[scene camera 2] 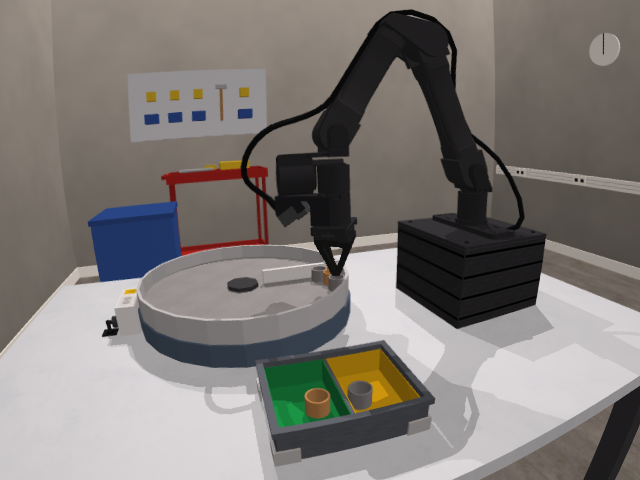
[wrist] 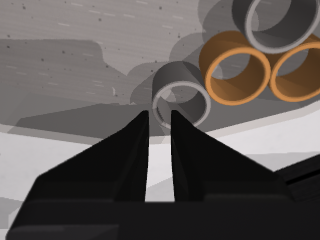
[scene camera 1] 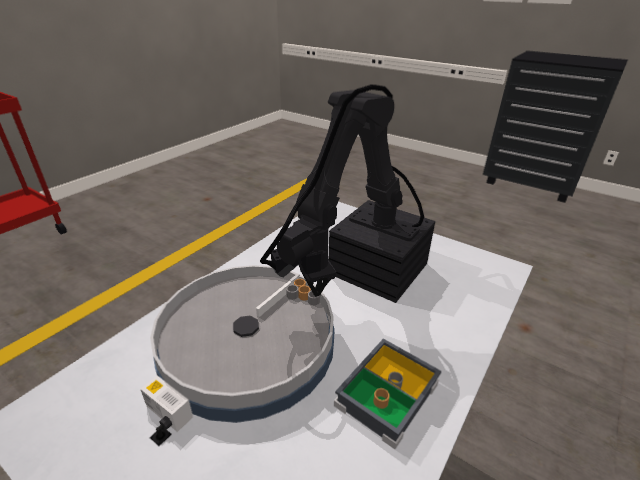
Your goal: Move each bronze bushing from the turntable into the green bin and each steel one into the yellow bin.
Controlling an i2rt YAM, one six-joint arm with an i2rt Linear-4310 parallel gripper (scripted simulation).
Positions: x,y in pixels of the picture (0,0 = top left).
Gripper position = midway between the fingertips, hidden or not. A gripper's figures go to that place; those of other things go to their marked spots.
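Labels:
My gripper (scene camera 1: 316,294) is 1.05 m from the lens, and the bin tray (scene camera 1: 374,422), at 0.89 m from the lens, is nearer to the lens than my gripper. I see a yellow bin (scene camera 1: 415,377) at 1.00 m from the lens; its spot and the one on the bin tray are 0.17 m apart. A green bin (scene camera 1: 362,388) is 0.96 m from the lens, while a grey turntable (scene camera 1: 205,342) is 1.01 m from the lens.

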